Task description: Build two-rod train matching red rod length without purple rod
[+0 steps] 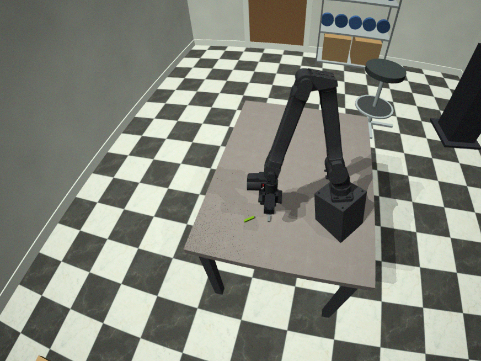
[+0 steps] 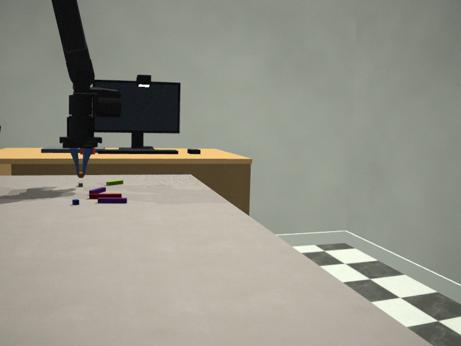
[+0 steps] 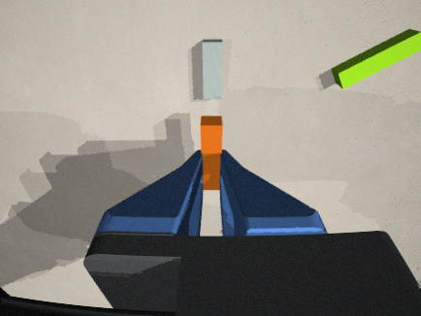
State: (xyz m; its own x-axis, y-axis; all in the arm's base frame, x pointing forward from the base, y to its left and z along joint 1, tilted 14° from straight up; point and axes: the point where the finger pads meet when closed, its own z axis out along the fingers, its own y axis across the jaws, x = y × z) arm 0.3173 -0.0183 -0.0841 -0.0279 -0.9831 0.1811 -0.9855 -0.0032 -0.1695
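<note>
Now: the grey rod 4 cm to the left of my hand and 3 cm below it. Also, from my hand: lime rod: 9 cm ahead, 5 cm to the left, 3 cm below; then orange rod: 1 cm to the left; then purple rod: 8 cm to the right, 3 cm below, 3 cm ahead.
</note>
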